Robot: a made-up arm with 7 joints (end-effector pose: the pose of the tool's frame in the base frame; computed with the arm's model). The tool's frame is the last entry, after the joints. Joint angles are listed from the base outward.
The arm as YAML. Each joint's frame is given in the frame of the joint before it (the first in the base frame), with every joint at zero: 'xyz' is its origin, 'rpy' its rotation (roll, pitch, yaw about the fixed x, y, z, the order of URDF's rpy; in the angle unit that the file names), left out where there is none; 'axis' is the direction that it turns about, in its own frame. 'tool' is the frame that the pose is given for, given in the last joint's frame.
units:
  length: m
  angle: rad
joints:
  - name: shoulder
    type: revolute
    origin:
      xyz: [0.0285, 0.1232, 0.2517]
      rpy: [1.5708, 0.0, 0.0]
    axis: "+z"
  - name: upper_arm
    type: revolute
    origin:
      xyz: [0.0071, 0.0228, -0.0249]
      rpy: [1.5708, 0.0, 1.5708]
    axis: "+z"
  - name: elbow
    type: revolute
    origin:
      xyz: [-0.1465, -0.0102, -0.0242]
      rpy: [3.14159, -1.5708, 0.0]
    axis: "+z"
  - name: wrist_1
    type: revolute
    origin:
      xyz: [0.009, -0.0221, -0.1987]
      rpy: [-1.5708, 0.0, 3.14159]
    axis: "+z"
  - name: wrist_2
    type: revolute
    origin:
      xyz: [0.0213, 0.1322, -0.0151]
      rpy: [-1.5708, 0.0, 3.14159]
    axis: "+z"
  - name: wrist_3
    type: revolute
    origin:
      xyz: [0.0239, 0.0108, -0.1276]
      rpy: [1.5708, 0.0, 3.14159]
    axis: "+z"
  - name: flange
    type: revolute
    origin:
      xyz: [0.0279, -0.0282, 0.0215]
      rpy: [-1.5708, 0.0, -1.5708]
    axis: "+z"
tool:
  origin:
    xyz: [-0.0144, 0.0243, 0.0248]
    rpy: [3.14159, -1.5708, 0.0]
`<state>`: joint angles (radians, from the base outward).
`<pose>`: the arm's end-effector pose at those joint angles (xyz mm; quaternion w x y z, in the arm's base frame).
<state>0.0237 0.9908 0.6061 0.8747 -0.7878 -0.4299 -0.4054</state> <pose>196.4 696.2 90.1 0.4536 0.2710 0.4573 0.7153</pose>
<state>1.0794 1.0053 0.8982 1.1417 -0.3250 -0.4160 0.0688</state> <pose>147.8 687.2 344.9 0.7544 -0.1849 0.0890 0.6235</pose>
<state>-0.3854 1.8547 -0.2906 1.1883 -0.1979 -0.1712 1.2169</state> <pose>288.2 620.0 290.5 0.3117 -0.6581 -0.6817 -0.0706</pose>
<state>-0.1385 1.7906 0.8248 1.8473 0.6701 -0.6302 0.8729</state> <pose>257.6 405.9 544.4 0.5651 0.7951 0.1131 0.1889</pose>
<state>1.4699 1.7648 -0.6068 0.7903 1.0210 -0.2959 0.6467</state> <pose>4.2 734.7 365.9 0.8373 0.0504 0.3974 0.3720</pose>
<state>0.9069 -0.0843 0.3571 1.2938 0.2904 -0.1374 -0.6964</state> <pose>542.5 208.8 170.7 0.7496 -0.5425 0.3788 0.0145</pose>
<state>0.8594 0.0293 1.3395 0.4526 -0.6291 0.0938 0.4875</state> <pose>445.1 270.1 -133.4 0.5409 -0.2688 0.7788 -0.1697</pose>
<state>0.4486 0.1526 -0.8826 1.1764 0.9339 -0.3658 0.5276</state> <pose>362.7 33.8 -143.3 0.6277 0.1904 0.5368 -0.5306</pose>
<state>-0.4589 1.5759 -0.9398 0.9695 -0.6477 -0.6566 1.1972</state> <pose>103.0 670.3 58.0 0.5466 -0.6709 -0.3664 0.3418</pose>
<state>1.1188 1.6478 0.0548 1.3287 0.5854 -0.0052 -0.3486</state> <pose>82.5 605.7 509.9 0.8164 -0.1478 0.1253 0.5441</pose>
